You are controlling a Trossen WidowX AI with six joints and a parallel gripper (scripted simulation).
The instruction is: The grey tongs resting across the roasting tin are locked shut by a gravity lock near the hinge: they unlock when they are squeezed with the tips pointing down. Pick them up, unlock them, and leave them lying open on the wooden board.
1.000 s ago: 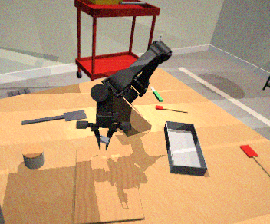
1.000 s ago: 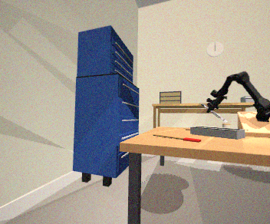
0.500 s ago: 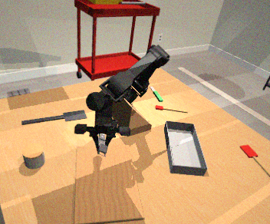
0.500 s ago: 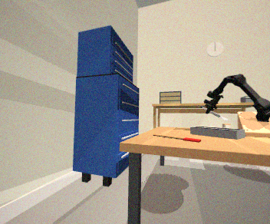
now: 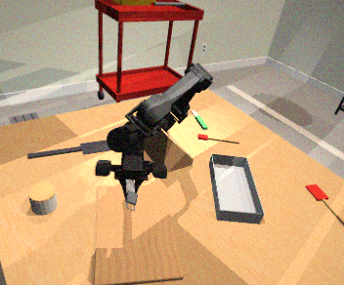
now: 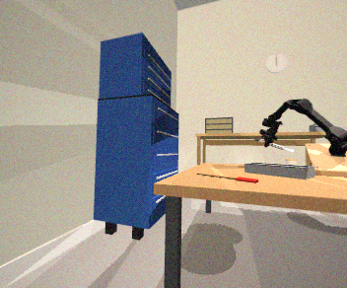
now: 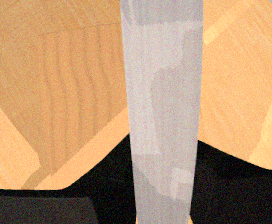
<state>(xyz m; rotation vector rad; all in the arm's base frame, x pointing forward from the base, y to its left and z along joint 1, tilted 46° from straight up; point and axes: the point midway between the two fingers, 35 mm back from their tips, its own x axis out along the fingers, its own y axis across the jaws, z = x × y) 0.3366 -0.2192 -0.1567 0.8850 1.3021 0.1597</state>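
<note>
Right now the wooden board is 16 cm below my gripper tip, 3 cm to the left of it and 1 cm behind it. From my gripper tip the other things lie so: roasting tin: 44 cm to the left, 14 cm below, 3 cm behind; then red spatula: 76 cm to the left, 18 cm ahead, 16 cm below; then dark spatula: 46 cm behind, 16 cm below, 5 cm to the right.
</note>
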